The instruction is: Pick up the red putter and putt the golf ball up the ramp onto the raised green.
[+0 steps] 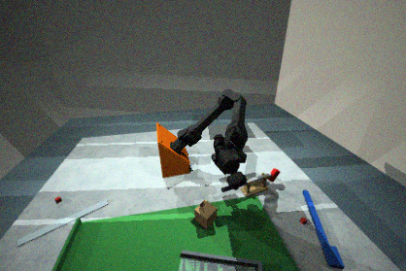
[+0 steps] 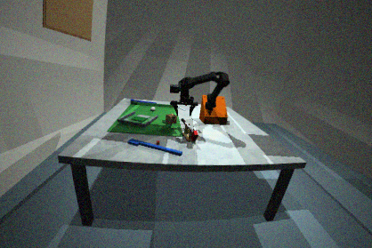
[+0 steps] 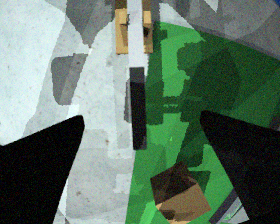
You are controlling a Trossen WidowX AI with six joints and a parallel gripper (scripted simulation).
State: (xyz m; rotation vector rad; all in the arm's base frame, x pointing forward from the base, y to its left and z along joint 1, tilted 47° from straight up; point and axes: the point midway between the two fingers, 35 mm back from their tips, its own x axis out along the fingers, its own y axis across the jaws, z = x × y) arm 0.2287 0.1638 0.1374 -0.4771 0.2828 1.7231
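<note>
My gripper tip is 80 mm short of the tan cube, 120 mm to the left of it and 70 mm above it. Round my gripper tip: wooden rack (30 mm behind, 130 mm to the left, 60 mm below); then red putter (30 mm behind, 110 mm to the left, 40 mm below); then green mat (250 mm ahead, 240 mm to the right, 100 mm below).
</note>
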